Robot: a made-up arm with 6 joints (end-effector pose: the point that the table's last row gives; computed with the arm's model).
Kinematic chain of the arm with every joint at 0, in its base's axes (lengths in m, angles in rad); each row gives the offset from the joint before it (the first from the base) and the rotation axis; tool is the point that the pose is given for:
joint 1: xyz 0 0 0.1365 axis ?
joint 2: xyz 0 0.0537 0 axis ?
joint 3: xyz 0 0 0.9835 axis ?
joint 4: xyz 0 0 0.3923 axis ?
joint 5: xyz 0 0 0 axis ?
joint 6: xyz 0 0 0.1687 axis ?
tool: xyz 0 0 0
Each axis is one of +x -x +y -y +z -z.
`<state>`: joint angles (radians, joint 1 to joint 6).
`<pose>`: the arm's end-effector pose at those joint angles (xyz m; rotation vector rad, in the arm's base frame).
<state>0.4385 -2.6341 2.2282 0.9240 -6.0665 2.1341</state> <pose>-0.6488 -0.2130 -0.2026 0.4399 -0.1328 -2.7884</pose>
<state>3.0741 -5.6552 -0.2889 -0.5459 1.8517 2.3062</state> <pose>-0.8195 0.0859 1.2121 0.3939 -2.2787 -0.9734</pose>
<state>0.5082 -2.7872 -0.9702 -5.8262 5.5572 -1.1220</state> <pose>0.0331 0.0233 -1.1511 -0.9378 1.6121 -0.4566</pose>
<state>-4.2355 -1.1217 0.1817 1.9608 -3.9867 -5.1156</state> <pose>0.3722 -1.0916 0.6901 -2.7846 -0.1160 1.3455</pose>
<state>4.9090 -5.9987 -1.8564 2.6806 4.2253 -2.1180</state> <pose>-0.0197 0.0343 1.2136 0.6098 -0.2478 -0.2254</pose>
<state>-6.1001 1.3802 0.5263 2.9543 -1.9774 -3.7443</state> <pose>1.1980 0.2471 0.0718 0.9024 -2.1996 0.0415</pose>
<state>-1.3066 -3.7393 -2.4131 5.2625 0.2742 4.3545</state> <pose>0.1838 -0.6231 -0.1296 0.0487 -0.4250 1.9866</pose>
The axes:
joint 1: +z
joint 2: +y
joint 3: +y
joint 4: +z
joint 5: +y
joint 6: +z

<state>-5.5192 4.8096 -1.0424 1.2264 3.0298 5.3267</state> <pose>-0.8549 -0.7202 0.0536 -0.6433 -0.0476 -1.3410</pose>
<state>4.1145 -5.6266 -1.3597 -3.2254 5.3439 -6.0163</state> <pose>-0.1822 -0.3427 1.3785 0.0253 -0.2574 1.1761</pose>
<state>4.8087 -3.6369 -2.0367 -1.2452 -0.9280 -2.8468</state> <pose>0.2495 -0.6938 -0.2995 0.4989 0.7663 0.9316</pose>
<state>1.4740 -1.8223 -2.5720 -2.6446 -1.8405 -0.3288</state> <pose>-0.1951 -0.6515 -0.3526 -1.7625 -2.1983 1.1213</pose>
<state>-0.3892 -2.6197 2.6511 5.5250 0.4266 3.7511</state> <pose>-0.3887 0.1656 -0.1721 0.4070 -0.4460 2.5423</pose>
